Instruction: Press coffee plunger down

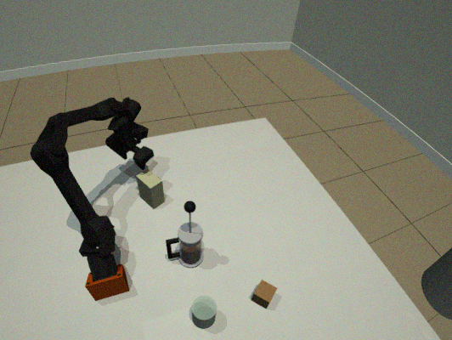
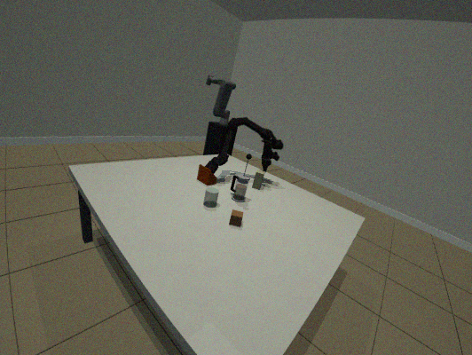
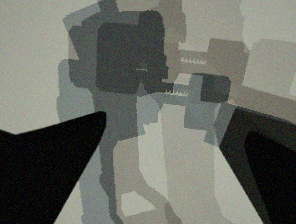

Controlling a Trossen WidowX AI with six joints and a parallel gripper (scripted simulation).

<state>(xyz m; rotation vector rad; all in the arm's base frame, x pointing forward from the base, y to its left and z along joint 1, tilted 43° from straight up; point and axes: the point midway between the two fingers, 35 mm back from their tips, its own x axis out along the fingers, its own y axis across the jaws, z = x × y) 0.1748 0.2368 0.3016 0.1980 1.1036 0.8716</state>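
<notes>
My gripper tip is now 38 cm to the left of the coffee press, 6 cm short of it and 3 cm below it.
</notes>
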